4 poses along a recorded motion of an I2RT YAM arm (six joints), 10 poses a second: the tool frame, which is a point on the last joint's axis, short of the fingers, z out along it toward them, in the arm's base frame.
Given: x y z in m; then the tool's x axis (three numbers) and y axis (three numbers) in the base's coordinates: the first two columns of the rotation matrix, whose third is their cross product.
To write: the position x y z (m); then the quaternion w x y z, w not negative. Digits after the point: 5 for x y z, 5 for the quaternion.
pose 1, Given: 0.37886, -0.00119, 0.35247, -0.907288, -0.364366, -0.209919, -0.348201, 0.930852, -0.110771
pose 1, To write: 0.37886, -0.00119, 0.35247, 0.11417, -0.18254, 0.97591, -0.03540
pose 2, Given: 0.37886, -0.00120, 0.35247, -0.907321, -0.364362, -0.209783, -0.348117, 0.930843, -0.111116
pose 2, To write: 0.37886, -0.00120, 0.35247, 0.11414, -0.18252, 0.97591, -0.03558
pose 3, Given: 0.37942, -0.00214, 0.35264, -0.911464, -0.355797, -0.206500, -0.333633, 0.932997, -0.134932
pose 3, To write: 0.37942, -0.00214, 0.35264, 0.11449, -0.17652, 0.97642, -0.04840
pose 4, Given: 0.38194, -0.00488, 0.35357, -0.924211, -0.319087, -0.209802, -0.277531, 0.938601, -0.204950
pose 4, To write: 0.38194, -0.00488, 0.35357, 0.12080, -0.15265, 0.97709, -0.08601
